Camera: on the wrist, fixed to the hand. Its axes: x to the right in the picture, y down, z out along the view.
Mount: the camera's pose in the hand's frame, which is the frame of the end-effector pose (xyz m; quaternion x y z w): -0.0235 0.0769 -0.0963 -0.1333 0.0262 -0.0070 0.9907
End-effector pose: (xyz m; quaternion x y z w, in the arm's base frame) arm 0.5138 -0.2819 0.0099 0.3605 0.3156 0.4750 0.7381
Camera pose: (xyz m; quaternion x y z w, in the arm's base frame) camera 0.3913 -0.2591 0.0247 0.2441 0.2712 0.5169 0.7744
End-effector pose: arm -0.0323 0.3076 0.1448 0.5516 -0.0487 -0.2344 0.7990
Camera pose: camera 0.0040 0.4220 0.1813 0.4465 0.0078 -0.2299 0.8647
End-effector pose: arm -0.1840 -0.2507 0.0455 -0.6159 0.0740 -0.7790 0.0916
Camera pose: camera -0.2685 -0.3197 -0.0165 -0.6025 0.1752 -0.7787 0.0013
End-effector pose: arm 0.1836 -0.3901 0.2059 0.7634 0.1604 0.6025 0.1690
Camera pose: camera 0.0877 -0.4630 0.2412 0.7168 0.0884 0.6371 0.2692
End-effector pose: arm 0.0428 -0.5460 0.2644 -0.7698 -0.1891 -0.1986 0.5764
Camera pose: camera 0.0544 -0.6605 0.2143 -0.8329 -0.1512 -0.2462 0.4720
